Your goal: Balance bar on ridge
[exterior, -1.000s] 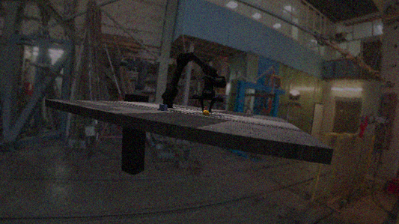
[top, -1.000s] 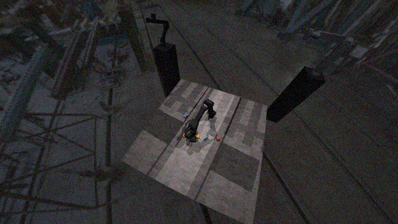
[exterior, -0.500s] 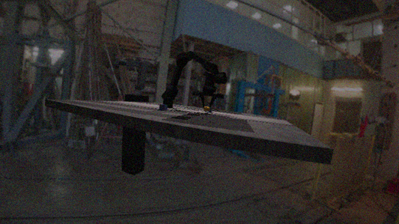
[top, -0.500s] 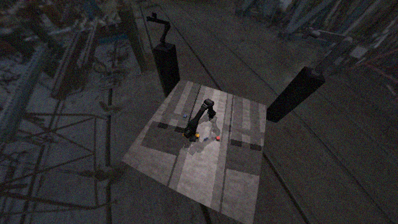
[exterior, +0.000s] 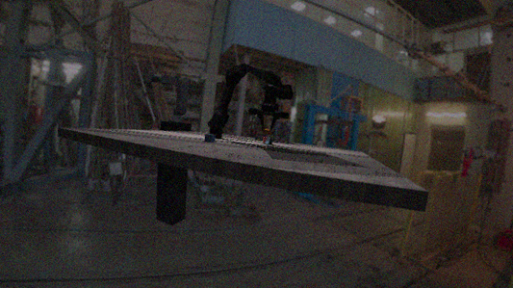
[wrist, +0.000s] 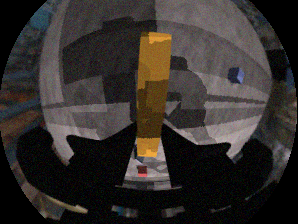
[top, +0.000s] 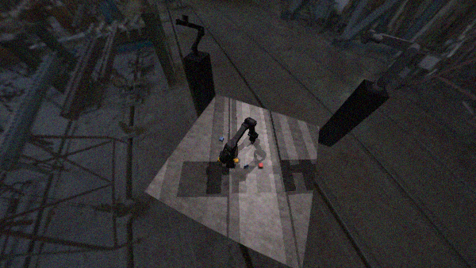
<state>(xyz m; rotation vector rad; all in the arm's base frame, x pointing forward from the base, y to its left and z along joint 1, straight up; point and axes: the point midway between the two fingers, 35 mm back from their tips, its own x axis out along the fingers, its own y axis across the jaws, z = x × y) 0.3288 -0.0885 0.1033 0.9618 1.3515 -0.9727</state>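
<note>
My gripper tip is 25 cm to the right of the small red block, 8 cm past it and 5 cm above it. Round my gripper tip: bar: 3 cm to the right, 1 cm ahead; then small blue block: 19 cm to the right, 19 cm behind, 5 cm below.
</note>
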